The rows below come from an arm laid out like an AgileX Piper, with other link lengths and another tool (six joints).
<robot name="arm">
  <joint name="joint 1" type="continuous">
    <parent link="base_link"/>
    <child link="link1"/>
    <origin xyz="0 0 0.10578" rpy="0 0 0"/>
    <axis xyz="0 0 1"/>
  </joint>
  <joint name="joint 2" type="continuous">
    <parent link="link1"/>
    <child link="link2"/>
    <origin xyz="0 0 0" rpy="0 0 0"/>
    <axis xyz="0 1 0"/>
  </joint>
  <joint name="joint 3" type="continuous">
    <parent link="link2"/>
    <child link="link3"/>
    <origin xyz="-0.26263 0 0.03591" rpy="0 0 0"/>
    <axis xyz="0 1 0"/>
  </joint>
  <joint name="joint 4" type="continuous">
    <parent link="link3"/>
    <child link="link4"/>
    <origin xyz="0.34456 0 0.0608" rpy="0 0 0"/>
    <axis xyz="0.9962 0 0.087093"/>
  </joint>
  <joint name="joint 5" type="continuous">
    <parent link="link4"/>
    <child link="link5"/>
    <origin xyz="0 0 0" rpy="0 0 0"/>
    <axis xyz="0 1 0"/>
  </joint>
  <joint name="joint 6" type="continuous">
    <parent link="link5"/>
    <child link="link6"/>
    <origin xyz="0.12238 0 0.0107" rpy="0 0 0"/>
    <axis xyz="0.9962 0 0.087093"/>
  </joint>
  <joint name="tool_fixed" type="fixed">
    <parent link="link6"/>
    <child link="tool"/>
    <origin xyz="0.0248 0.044 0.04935" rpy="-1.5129 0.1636 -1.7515"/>
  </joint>
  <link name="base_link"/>
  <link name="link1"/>
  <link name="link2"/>
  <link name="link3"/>
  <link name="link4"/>
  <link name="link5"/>
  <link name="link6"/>
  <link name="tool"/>
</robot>
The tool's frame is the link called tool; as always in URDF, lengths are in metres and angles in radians. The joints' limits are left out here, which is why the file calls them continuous.
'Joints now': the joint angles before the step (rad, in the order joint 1, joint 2, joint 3, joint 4, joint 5, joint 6). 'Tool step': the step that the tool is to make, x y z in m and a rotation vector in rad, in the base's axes. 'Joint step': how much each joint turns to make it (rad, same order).
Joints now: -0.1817 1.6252 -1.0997 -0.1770 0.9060 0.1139
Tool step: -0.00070 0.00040 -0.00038 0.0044 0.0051 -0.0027
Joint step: 0.0000 0.0000 0.0000 0.0043 0.0060 0.0000
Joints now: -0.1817 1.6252 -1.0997 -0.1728 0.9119 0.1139
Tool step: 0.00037 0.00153 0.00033 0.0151 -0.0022 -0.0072
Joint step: 0.0000 0.0000 0.0000 0.0169 0.0006 -0.0001
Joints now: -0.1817 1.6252 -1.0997 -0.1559 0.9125 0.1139
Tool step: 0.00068 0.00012 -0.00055 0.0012 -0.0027 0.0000
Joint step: 0.0000 0.0021 0.0000 0.0015 -0.0046 0.0000
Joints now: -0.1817 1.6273 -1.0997 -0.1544 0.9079 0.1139
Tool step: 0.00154 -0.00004 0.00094 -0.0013 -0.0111 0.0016
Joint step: 0.0000 0.0000 0.0000 0.0000 -0.0113 0.0000
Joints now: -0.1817 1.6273 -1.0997 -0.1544 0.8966 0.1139
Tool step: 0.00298 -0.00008 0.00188 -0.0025 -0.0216 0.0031
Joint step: 0.0000 0.0000 0.0000 0.0000 -0.0220 -0.0001
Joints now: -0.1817 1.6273 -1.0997 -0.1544 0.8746 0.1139
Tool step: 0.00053 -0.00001 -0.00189 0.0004 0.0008 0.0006
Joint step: 0.0000 0.0048 0.0000 0.0000 -0.0040 0.0000
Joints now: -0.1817 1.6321 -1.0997 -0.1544 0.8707 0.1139
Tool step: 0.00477 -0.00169 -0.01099 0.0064 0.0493 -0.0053
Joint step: 0.0000 0.0514 -0.0398 0.0000 0.0385 0.0000
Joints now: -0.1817 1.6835 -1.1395 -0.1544 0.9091 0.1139
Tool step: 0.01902 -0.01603 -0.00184 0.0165 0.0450 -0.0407
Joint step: -0.0248 0.0957 -0.1231 0.0136 0.0756 0.0001
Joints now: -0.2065 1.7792 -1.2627 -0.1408 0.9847 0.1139
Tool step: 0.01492 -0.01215 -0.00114 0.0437 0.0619 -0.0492
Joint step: -0.0223 0.0908 -0.1270 0.0377 0.1069 0.0000
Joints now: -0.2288 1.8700 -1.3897 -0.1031 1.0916 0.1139
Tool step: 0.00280 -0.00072 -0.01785 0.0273 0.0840 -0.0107
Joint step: -0.0013 0.0736 -0.0610 0.0113 0.0756 -0.0018
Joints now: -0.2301 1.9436 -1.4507 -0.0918 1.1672 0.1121
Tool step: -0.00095 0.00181 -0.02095 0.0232 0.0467 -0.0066
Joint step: 0.0000 0.0473 -0.0092 0.0136 0.0127 0.0000
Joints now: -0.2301 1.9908 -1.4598 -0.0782 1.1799 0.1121
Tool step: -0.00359 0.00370 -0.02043 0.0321 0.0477 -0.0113
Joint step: 0.0000 0.0404 0.0000 0.0232 0.0134 0.0001
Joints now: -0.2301 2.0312 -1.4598 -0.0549 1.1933 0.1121
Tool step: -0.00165 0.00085 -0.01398 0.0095 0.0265 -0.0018
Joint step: 0.0000 0.0294 -0.0022 0.0037 0.0008 0.0000
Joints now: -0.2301 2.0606 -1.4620 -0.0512 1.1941 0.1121
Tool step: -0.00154 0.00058 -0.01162 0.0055 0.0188 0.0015
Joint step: 0.0000 0.0234 0.0000 0.0008 -0.0039 -0.0018
